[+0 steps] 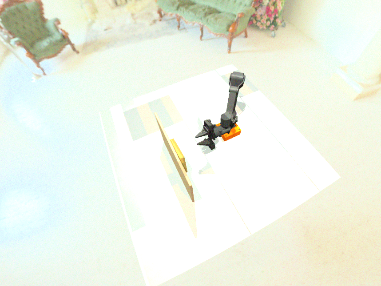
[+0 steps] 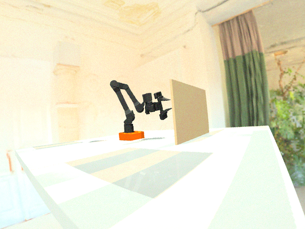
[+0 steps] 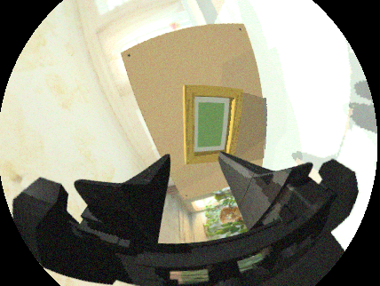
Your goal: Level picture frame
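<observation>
Right now the gold picture frame is 130 mm ahead of my gripper tip and 50 mm below it. From my gripper tip the other things lie so: tan wall panel (140 mm ahead, 60 mm below).
</observation>
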